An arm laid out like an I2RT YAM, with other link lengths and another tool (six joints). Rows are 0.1 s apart.
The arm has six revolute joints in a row. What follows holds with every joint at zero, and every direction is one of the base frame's. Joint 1 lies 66.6 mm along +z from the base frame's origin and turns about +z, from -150 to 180 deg. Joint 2 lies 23 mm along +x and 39 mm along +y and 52.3 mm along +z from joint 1 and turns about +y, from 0 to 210 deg. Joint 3 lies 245.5 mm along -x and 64 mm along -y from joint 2 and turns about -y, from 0 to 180 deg. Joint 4 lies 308.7 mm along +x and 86.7 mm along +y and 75.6 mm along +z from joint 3 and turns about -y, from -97 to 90 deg. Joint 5 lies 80.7 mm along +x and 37 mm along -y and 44.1 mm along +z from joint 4 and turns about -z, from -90 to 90 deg. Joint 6 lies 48.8 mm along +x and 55.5 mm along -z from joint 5 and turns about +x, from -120 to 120 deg. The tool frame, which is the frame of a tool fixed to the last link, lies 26 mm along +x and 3 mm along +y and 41 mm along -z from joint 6; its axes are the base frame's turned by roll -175.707, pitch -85.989 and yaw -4.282 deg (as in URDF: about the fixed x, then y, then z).
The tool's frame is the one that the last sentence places.
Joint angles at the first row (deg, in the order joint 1, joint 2, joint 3, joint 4, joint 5, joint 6):
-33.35, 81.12, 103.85, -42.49, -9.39, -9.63
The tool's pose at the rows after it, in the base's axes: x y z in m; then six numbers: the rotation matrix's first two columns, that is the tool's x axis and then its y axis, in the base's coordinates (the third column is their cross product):
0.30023, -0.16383, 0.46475, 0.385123, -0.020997, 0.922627, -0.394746, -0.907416, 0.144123
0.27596, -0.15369, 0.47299, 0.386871, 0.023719, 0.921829, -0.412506, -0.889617, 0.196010
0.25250, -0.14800, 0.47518, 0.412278, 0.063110, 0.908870, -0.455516, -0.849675, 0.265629
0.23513, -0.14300, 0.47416, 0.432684, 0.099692, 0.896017, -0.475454, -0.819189, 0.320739
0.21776, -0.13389, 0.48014, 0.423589, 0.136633, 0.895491, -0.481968, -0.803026, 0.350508
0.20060, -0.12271, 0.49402, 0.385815, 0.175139, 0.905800, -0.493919, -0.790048, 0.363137
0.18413, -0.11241, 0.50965, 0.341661, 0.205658, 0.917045, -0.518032, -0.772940, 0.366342
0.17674, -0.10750, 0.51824, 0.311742, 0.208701, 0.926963, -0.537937, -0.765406, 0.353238
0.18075, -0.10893, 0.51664, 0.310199, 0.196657, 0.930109, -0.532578, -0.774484, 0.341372
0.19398, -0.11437, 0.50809, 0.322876, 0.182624, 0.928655, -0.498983, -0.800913, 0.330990
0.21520, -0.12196, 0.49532, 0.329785, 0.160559, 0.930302, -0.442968, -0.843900, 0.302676
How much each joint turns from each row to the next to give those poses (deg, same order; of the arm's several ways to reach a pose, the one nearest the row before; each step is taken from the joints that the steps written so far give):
-0.13, -5.18, -1.87, -0.69, 2.30, -1.52
-0.18, -4.75, -2.26, -1.04, 1.72, -2.40
-0.17, -4.42, -2.76, -0.89, 3.99, -3.07
-0.09, -3.83, -2.96, -0.06, 2.44, -2.73
-0.08, -3.61, -1.43, -0.27, 0.51, -1.62
0.00, -3.02, 0.37, -0.08, -0.07, -0.66
-0.01, -2.29, 1.26, -0.01, 0.42, -0.08
0.00, -0.73, 1.09, 0.02, 0.50, 0.83
0.00, 0.62, 0.08, 0.01, -0.46, 0.71
0.00, 1.54, -0.74, 0.45, -1.98, 0.43
0.01, 2.46, -1.09, 1.25, -3.64, 1.11

